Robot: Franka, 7 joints.
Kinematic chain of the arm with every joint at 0, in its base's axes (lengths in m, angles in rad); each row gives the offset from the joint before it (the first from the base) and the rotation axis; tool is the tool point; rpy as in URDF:
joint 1: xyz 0 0 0.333 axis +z
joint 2: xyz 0 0 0 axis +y
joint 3: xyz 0 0 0.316 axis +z
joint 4: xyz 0.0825 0 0 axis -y
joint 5: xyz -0.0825 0 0.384 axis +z
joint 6: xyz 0 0 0 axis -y
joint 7: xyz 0.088 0 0 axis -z
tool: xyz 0 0 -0.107 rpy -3.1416 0 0
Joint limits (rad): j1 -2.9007..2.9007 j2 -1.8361..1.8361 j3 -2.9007..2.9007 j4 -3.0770..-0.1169 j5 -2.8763..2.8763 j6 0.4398..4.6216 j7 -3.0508..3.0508
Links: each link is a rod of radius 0.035 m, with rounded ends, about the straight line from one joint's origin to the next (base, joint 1, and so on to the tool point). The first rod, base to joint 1, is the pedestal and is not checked.
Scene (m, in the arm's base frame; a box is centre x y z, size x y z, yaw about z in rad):
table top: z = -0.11
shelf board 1: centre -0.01 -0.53 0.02 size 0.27 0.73 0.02 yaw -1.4
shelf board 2: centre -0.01 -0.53 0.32 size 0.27 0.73 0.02 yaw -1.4
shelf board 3: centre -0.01 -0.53 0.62 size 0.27 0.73 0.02 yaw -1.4
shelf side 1: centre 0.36 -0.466 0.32 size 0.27 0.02 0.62 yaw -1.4
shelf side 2: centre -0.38 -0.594 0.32 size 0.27 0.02 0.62 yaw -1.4
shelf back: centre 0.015 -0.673 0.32 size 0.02 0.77 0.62 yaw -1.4
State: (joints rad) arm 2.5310 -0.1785 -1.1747 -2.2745 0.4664 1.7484 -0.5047
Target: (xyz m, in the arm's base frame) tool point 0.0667 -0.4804 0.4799
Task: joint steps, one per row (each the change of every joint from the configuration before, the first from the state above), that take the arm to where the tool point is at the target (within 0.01 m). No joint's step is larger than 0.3 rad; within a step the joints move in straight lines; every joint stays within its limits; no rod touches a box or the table.
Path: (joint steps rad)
1: 0.0370 -0.1658 0.1813 -0.0620 -0.1604 0.2873 0.0000
2: 0.0369 -0.1657 0.1813 -0.0620 -0.1604 0.2873 0.0000
3: 0.0370 -0.1658 0.1813 -0.0620 -0.1605 0.2874 0.0000
4: 0.0370 -0.1657 0.1813 -0.0619 -0.1604 0.2873 0.0000
5: 0.0369 -0.1658 0.1813 -0.0620 -0.1604 0.2873 0.0000
6: 0.0370 -0.1658 0.1813 -0.0620 -0.1604 0.2873 0.0000
7: 0.0370 -0.1657 0.1813 -0.0620 -0.1604 0.2873 0.0000
8: 0.0370 -0.1658 0.1813 -0.0620 -0.1604 0.2874 0.0000
9: 0.0369 -0.1657 0.1813 -0.0620 -0.1605 0.2873 0.0000
10: 0.0370 -0.1658 0.1813 -0.0619 -0.1604 0.2873 0.0000
11: 0.0000 0.0000 0.1439 0.1343 0.2541 -0.2102 0.0000
12: 0.0000 0.0000 0.1439 0.1342 0.2542 -0.2102 0.0000
13: 0.0000 0.0000 0.1438 0.1343 0.2541 -0.2102 0.0000

